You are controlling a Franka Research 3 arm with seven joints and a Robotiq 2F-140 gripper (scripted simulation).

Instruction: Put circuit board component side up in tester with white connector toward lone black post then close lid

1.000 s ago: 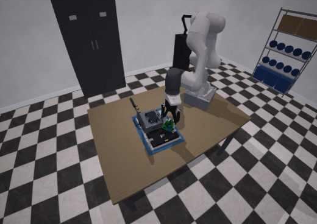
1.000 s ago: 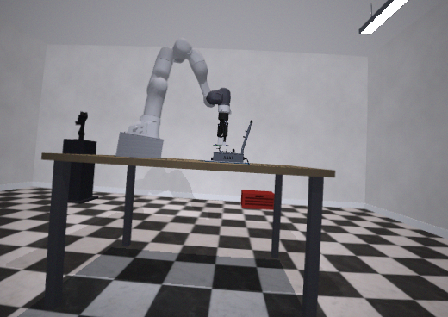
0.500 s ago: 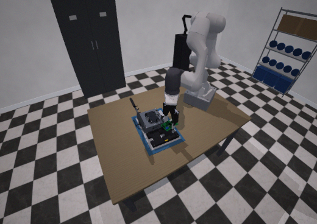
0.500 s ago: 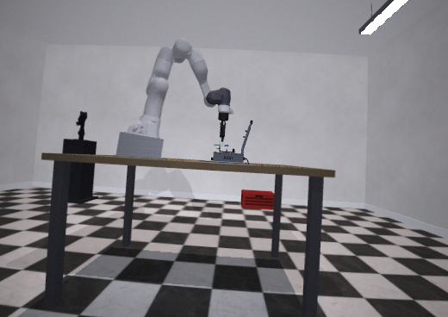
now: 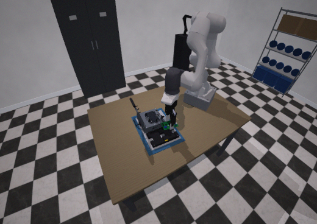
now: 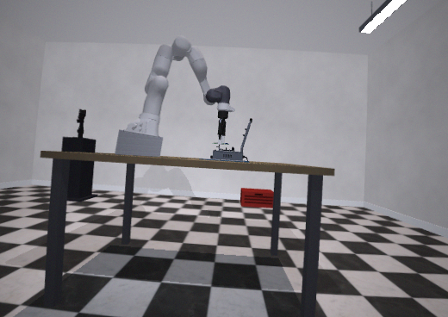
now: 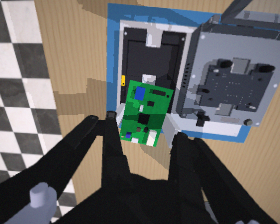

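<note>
The green circuit board is 2 cm below my hand. Also, from my hand: tester lid (19 cm to the right, 16 cm ahead, 4 cm above).
</note>
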